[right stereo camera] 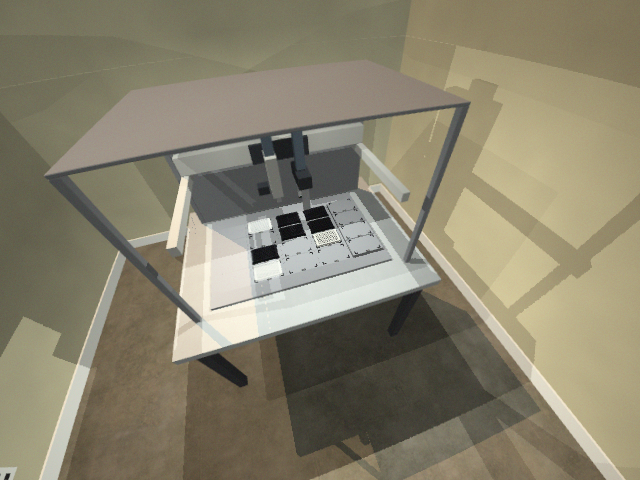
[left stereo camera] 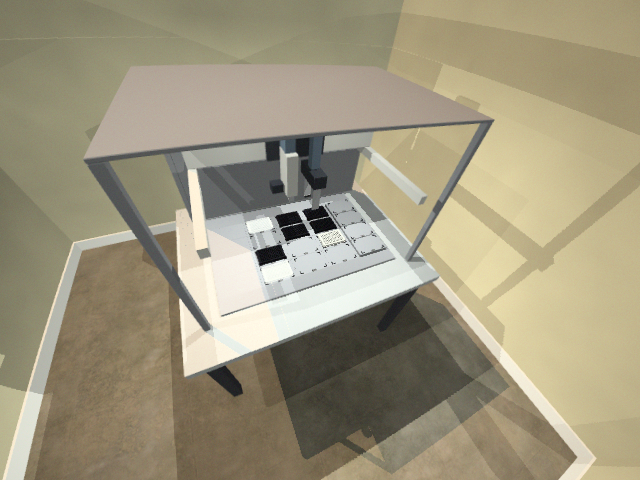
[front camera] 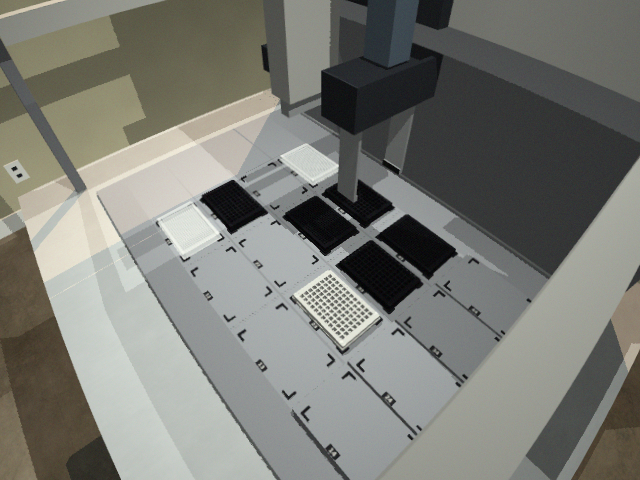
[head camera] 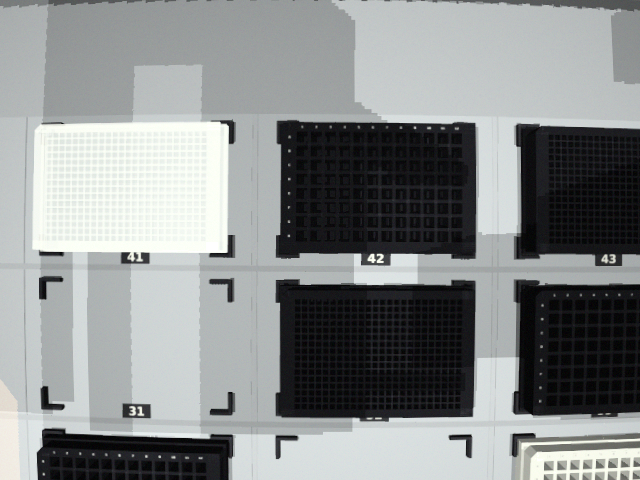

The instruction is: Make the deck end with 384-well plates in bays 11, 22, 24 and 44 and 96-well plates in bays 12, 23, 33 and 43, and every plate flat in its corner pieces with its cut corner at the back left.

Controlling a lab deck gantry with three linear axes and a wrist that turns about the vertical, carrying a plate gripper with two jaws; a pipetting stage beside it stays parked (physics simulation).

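My gripper is open and empty, its jaws apart front to back above the black 96-well plate in bay 42. White 384-well plates lie in bay 41, the back-left plate, and bay 11, the front-left plate. Black 384-well plates lie in bay 32, the plate, and bay 43, the plate. The black 96-well plate is in bay 33, another black plate in bay 21. The white 96-well plate is in bay 23.
The parked pipetting stage hangs left of the gripper. A dark back panel rises behind the deck. A pale side beam crosses the front view at the right, hiding part of the column 4 bays.
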